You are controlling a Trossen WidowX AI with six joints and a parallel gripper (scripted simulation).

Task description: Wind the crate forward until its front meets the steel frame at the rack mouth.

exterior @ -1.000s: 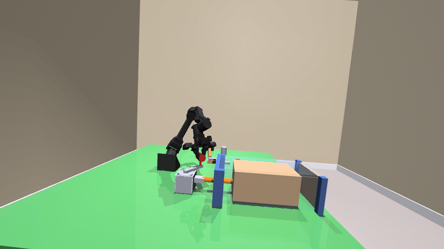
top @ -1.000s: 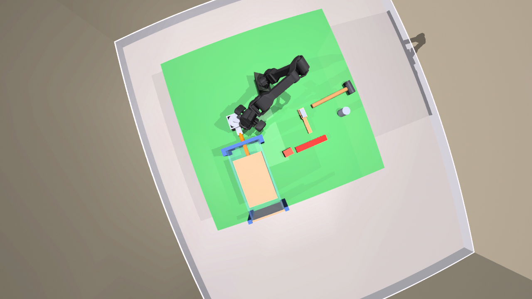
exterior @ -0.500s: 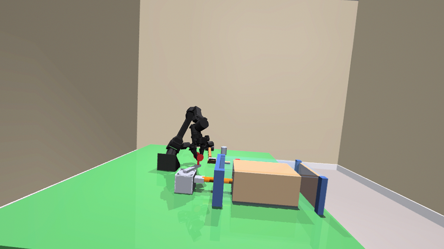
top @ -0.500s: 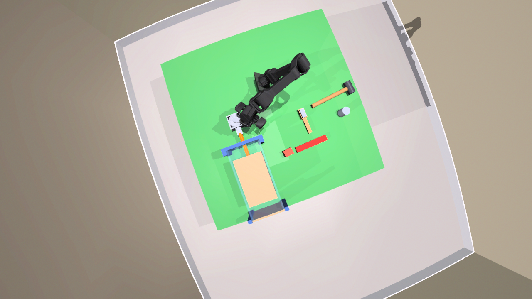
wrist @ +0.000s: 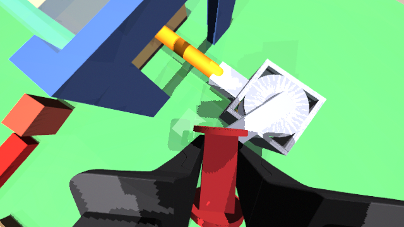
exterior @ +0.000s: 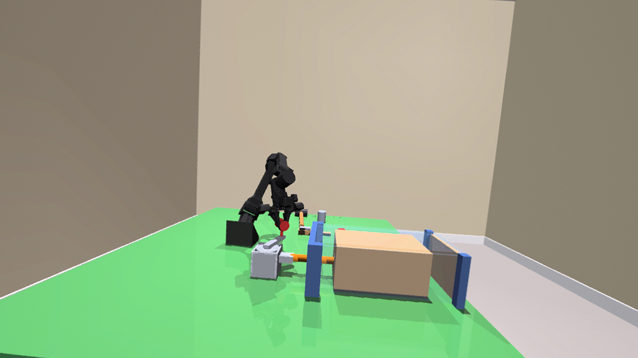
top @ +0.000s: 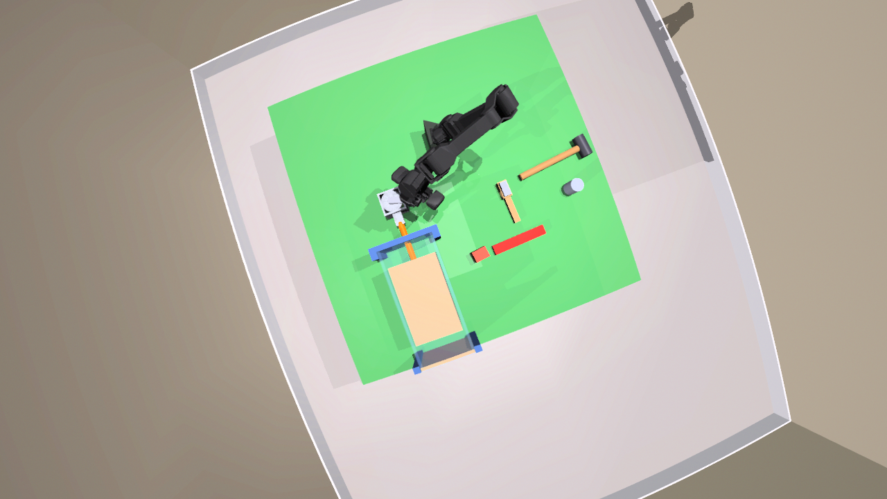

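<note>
My gripper tip is now 3 cm to the left of the winch handle, 3 cm above it and 2 cm past it. From my gripper tip the other things lie so: blue steel frame (13 cm ahead, 6 cm to the right, 3 cm below); then winch (10 cm to the right, 10 cm below, 4 cm behind); then red knob (1 cm to the left, 1 cm behind).
</note>
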